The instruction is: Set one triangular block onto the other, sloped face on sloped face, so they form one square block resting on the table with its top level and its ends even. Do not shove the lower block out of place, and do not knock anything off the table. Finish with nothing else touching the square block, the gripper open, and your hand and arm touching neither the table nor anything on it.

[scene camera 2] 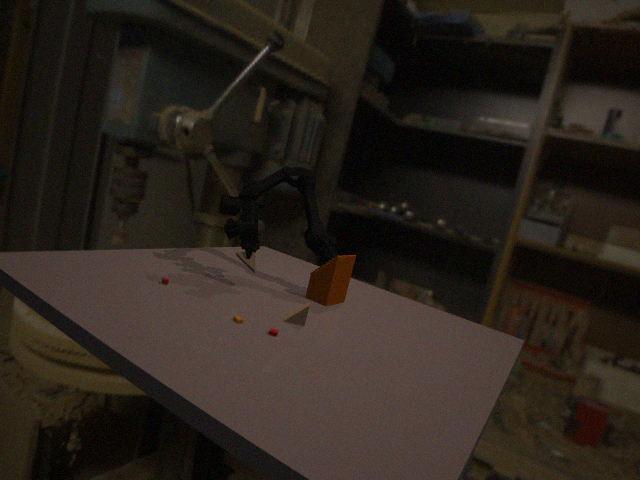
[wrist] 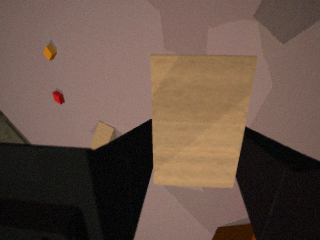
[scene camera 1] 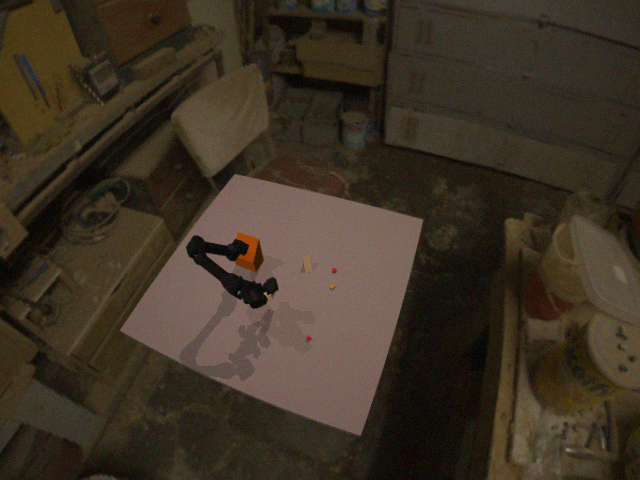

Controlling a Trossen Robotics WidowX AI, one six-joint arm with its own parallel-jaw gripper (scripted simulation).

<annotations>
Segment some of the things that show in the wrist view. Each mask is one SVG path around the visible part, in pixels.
My gripper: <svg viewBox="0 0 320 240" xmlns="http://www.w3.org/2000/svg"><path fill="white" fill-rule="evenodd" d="M245 126L236 179L256 240L320 240L320 161L301 154ZM152 119L95 150L91 148L0 142L0 240L134 240L153 170Z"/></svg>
A tan triangular block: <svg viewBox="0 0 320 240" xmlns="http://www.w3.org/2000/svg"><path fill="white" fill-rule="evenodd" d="M150 55L154 185L233 188L258 57L252 55Z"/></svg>
</annotations>
